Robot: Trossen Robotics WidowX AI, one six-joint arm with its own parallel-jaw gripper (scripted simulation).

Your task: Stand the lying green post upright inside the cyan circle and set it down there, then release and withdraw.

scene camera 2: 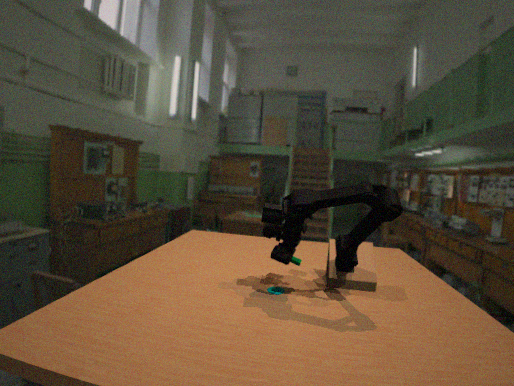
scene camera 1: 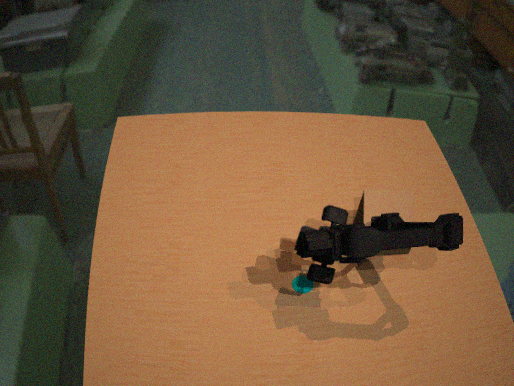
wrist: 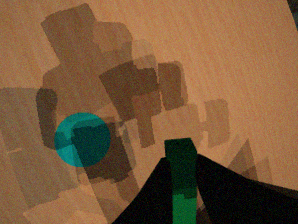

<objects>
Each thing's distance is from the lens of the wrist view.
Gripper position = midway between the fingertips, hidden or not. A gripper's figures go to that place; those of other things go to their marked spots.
my gripper (wrist: 180, 162): 0.10 m
cyan circle (wrist: 82, 139): 0.20 m
</objects>
